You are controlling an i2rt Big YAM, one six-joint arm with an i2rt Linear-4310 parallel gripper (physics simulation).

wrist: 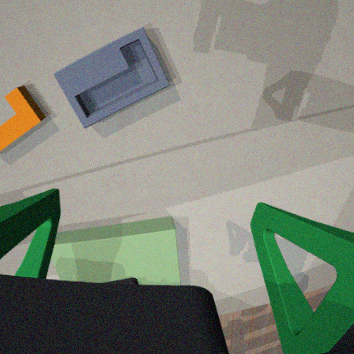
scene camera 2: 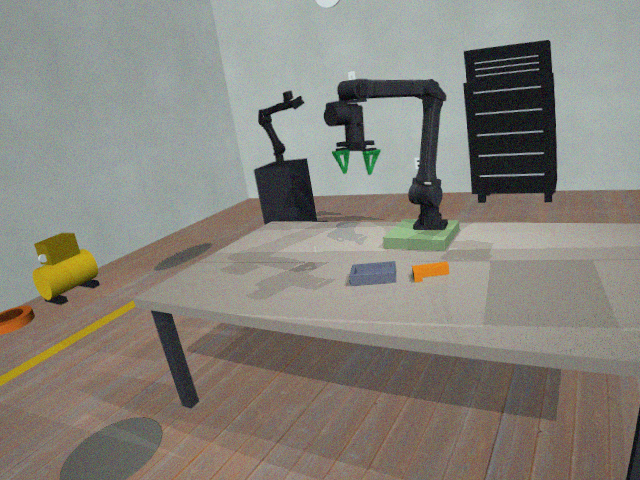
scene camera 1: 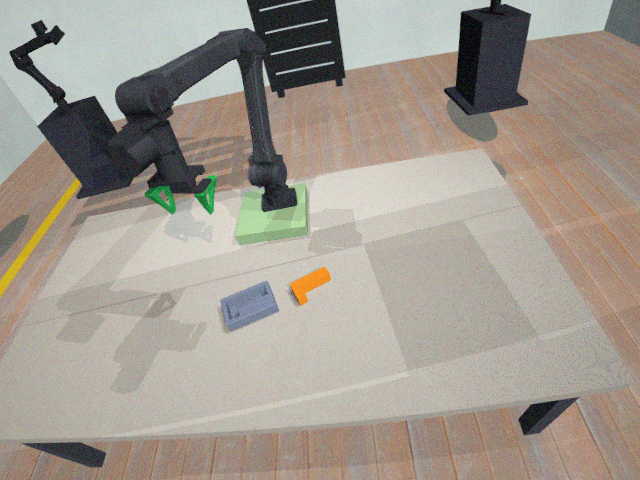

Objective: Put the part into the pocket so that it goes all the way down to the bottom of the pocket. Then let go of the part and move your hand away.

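Places are measured from the arm's base along level axes (x ahead, y left, z up), in millimetres.
Pixels of known places: gripper, fingertip midpoint: (wrist: 161, 207) (scene camera 2: 357, 174) (scene camera 1: 192, 212); arm's base, origin of the base link: (scene camera 2: 430, 226) (scene camera 1: 279, 201).
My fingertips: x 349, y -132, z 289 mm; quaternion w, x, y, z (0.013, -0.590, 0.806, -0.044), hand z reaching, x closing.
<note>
Ahead of a thing's pixels: the offset from my fingertips to its top centre. Level surfaces: height alone.
The orange L-shaped part @[dx +19, dy +207, dz -300 mm] (scene camera 1: 311, 280) (scene camera 2: 431, 270) (wrist: 19, 117) lies flat on the table, apart from the blue-grey block. The blue-grey block @[dx +45, dy +28, dz -293 mm] (scene camera 1: 264, 308) (scene camera 2: 373, 280) (wrist: 97, 72) has an L-shaped pocket that opens upward, and its dark floor shows in the wrist view. The part is beside the block, to its right in both scene views; in the wrist view it is cut off by the left edge. My gripper (scene camera 1: 192, 212) (scene camera 2: 357, 173) (wrist: 161, 207) is open, with its green fingers wide apart and nothing between them. It hangs high above the table, pointing down, off to the left of the block in scene camera 1.
The arm's base stands on a light green slab (scene camera 1: 248, 222) (scene camera 2: 413, 242) (wrist: 150, 255) at the back of the table @[dz -330 mm] (scene camera 1: 289, 382) (scene camera 2: 310, 304). A black cabinet (scene camera 1: 302, 46) (scene camera 2: 509, 124) and a dark pedestal (scene camera 1: 493, 62) stand on the floor beyond the table.
</note>
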